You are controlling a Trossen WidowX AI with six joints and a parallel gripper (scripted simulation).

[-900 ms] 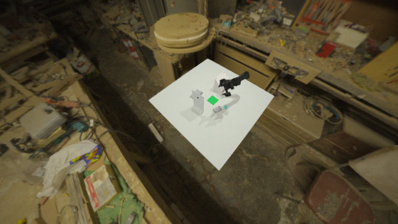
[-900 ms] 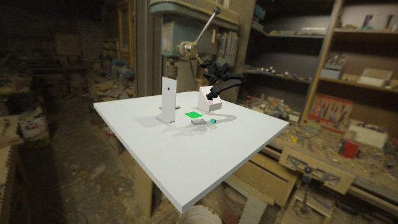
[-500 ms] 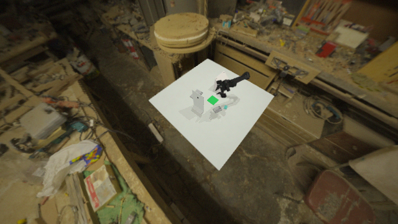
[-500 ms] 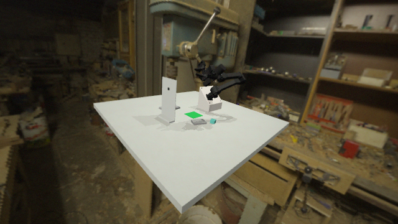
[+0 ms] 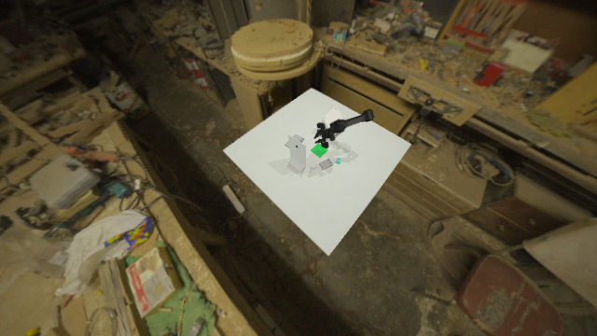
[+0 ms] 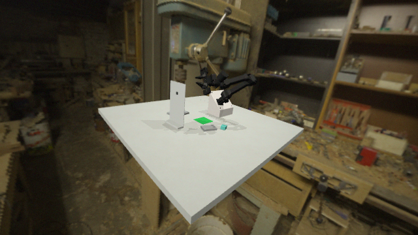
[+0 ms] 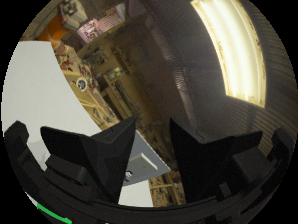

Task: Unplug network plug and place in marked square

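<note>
Now: gripper tip 60 mm short of the network plug, 110 mm to the left of it and 110 mm above it. The rest, counted from my gripper tip: white upright panel 80 mm ahead, 110 mm to the right, 210 mm below; small teal block 210 mm behind, 110 mm to the left, 340 mm below; green marked square 160 mm behind, 90 mm to the right, 350 mm below.
</note>
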